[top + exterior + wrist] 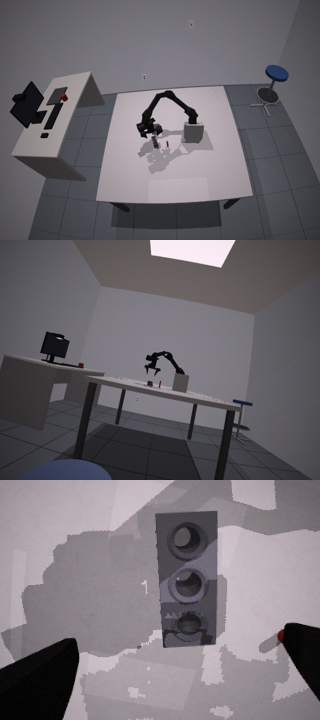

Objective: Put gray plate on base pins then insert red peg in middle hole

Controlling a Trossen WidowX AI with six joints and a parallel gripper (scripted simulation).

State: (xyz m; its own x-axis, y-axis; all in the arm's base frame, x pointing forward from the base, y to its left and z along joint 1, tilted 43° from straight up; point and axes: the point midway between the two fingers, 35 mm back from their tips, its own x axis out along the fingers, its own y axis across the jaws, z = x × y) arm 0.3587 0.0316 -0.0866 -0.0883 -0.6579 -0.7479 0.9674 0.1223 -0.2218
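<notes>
The gray plate is 10 mm behind my gripper tip, 10 mm to the right of it and 80 mm below it. Also, from my gripper tip: red peg 130 mm behind, 30 mm to the left, 80 mm below.
</notes>
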